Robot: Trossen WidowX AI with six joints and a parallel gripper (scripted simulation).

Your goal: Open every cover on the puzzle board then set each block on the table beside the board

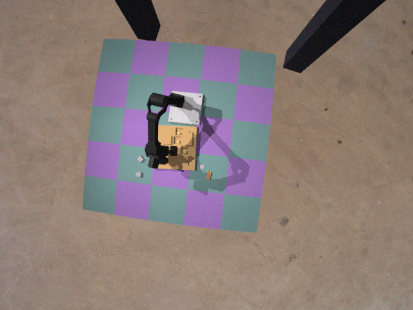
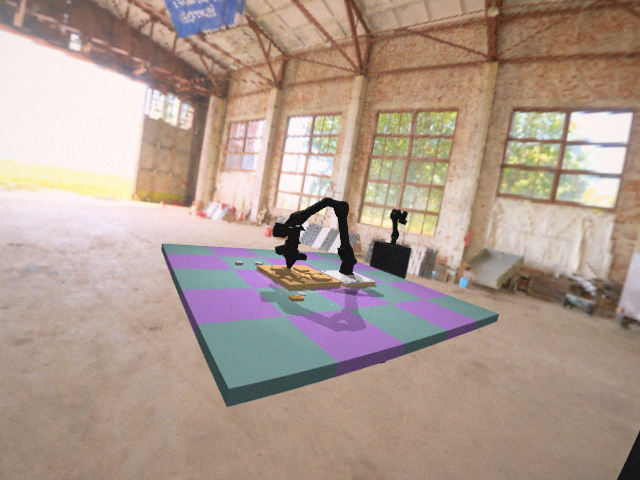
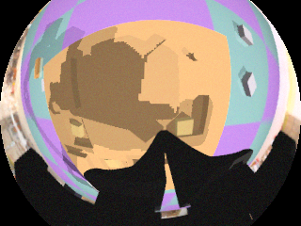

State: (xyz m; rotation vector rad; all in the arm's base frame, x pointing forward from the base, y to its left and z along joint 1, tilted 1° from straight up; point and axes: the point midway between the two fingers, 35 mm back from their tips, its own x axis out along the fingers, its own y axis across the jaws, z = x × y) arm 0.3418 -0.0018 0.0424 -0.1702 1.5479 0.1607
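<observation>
Now: the orange puzzle board 4 cm behind my gripper tip and 6 cm to the left of it. Round my gripper tip: orange block (9 cm ahead, 33 cm to the left, 2 cm below).
</observation>
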